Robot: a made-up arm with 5 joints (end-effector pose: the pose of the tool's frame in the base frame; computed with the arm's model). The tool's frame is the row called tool.
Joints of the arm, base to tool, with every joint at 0 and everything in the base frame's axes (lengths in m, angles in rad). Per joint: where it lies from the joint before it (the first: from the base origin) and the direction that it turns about. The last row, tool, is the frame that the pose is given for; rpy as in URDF.
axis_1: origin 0.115 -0.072 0.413 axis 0 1 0
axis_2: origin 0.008 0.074 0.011 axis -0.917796 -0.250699 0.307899
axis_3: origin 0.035 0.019 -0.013 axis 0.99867 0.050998 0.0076
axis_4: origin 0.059 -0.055 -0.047 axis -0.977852 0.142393 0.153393
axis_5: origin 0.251 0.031 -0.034 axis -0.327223 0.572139 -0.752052
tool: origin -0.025 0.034 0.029 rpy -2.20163 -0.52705 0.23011
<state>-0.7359 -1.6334 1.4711 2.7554 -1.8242</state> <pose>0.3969 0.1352 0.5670 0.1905 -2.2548 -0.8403</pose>
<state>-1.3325 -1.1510 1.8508 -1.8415 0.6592</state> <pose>0.3332 0.1347 0.6928 1.8307 -0.1191 1.4371</pose>
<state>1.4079 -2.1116 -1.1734 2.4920 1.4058</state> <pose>-0.2302 0.0240 0.2243 1.4567 1.1774 -1.5584</pose>
Working (the frame after each row of the table, in the pose's form):
after axis_1: 0.1150 -0.0720 0.4130 0.0000 1.4079 0.0000
after axis_2: 0.1272 0.0020 0.4069 1.1953 1.3316 -1.9799
after axis_3: 0.1289 0.0087 0.3656 0.5218 1.9761 -0.8561
after axis_4: 0.0366 0.0082 0.3520 -0.4929 1.6209 1.9369
after axis_5: -0.1800 0.0174 0.2172 -2.0168 0.8557 1.2589

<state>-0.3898 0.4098 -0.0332 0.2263 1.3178</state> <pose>0.5026 0.0438 0.4911 2.7728 -0.7970 1.0037</pose>
Working (the frame after each row of the table, in the pose's form):
after axis_1: 0.1150 -0.0720 0.4130 0.0000 -0.3898 0.0000
after axis_2: 0.1182 0.0020 0.4262 -0.3972 -0.4874 0.0514
after axis_3: 0.1561 0.0198 0.4240 -0.4296 -0.4904 0.0435
after axis_4: 0.2267 -0.0402 0.4356 -0.6548 -0.4577 0.0157
after axis_5: 0.4708 0.0039 0.4954 -0.7368 -0.0039 -1.2572

